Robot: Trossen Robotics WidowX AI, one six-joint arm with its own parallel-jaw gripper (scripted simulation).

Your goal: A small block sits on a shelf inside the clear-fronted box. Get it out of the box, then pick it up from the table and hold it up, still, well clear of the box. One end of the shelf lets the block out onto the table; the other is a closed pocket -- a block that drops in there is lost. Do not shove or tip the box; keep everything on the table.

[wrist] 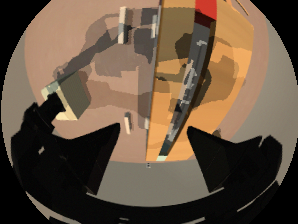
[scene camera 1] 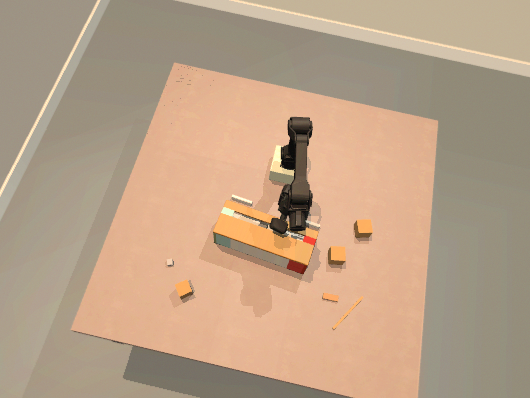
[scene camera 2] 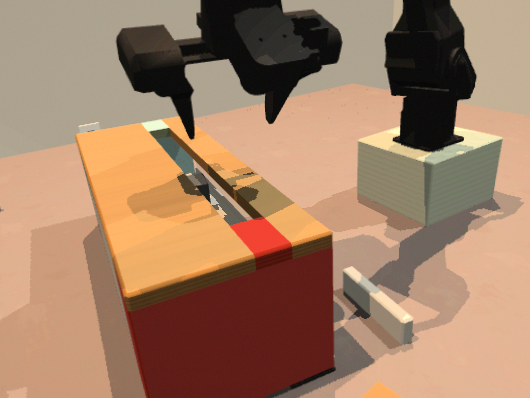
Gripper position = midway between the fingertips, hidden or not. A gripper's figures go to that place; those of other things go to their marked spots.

Scene:
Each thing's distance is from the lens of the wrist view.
my gripper [wrist: 154, 128]: 10 cm
box [wrist: 199, 61]: 17 cm

